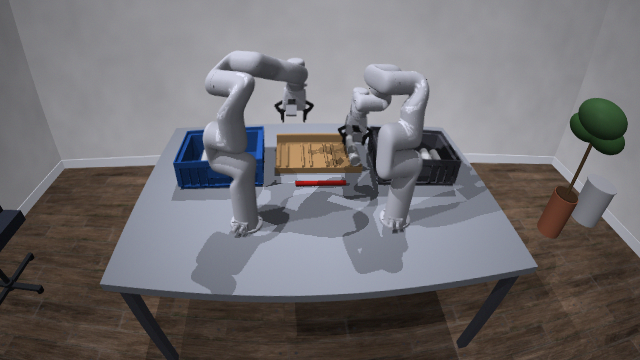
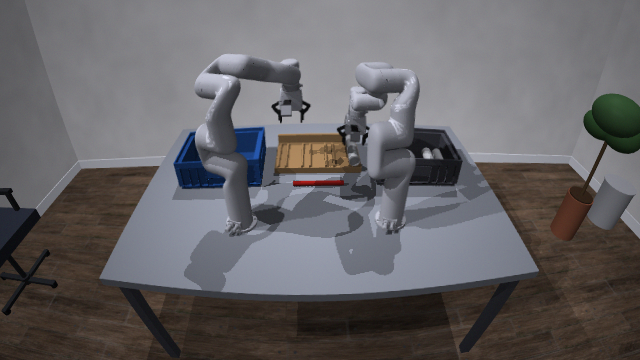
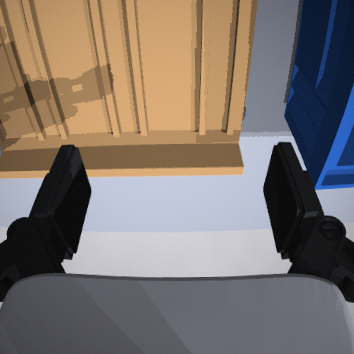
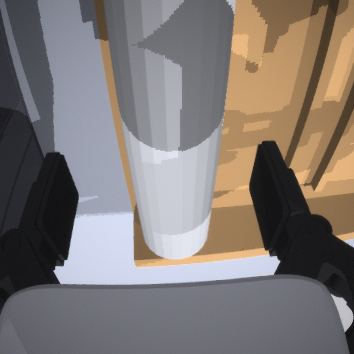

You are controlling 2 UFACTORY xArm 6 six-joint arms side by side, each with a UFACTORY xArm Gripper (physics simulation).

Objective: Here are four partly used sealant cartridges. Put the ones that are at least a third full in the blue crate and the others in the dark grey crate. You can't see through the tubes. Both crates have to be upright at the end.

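Frame: origin at the left arm's base, x ahead, y left, z up, level; centimetres.
Seen in the pictures: left gripper, between the fingertips: [image 1: 293, 121] [image 2: 291, 121] [image 3: 175, 165]; right gripper, between the fingertips: [image 1: 353, 144] [image 2: 353, 144] [image 4: 160, 168]; left arm's base, origin of its link: [image 1: 246, 222] [image 2: 241, 222]; right arm's base, origin of its link: [image 1: 394, 219] [image 2: 390, 219].
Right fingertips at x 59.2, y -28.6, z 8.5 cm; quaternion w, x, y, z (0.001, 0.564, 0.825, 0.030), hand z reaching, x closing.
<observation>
Offsets run from my right fingertips to a thing's top centre.
A white cartridge {dz +0.0, dx -0.3, dy +0.6 cm} [image 1: 354, 156] [image 2: 353, 156] [image 4: 172, 195] lies lengthwise at the right end of the tan ribbed tray [image 1: 320, 170] [image 2: 320, 170] [image 3: 150, 172]. My right gripper [image 1: 355, 143] [image 2: 354, 143] [image 4: 160, 168] is open above it, with a finger to each side and gaps between. My left gripper [image 1: 294, 120] [image 2: 291, 120] [image 3: 175, 165] is open and empty, high beyond the tray's far edge. Two white cartridges {dz -1.8, dx +5.8, dy -43.8 cm} [image 1: 430, 154] {dz -1.8, dx +4.8, dy -38.6 cm} [image 2: 431, 153] lie in the upright dark grey crate {dz +6.2, dx +2.4, dy -29.6 cm} [image 1: 445, 172] [image 2: 445, 172]. The upright blue crate {dz +6.2, dx -29.8, dy +55.7 cm} [image 1: 192, 176] [image 2: 192, 176] holds a white thing {dz -1.8, dx -33.2, dy +63.9 cm} [image 1: 204, 155], mostly hidden by my left arm.
A red bar {dz -6.3, dx -25.9, dy +8.6 cm} [image 1: 320, 183] [image 2: 318, 183] lies on the table in front of the tray. The blue crate stands left of the tray, the dark grey crate close to its right. My right arm hides part of the dark grey crate. A potted plant [image 1: 557, 212] stands on the floor at the right.
</observation>
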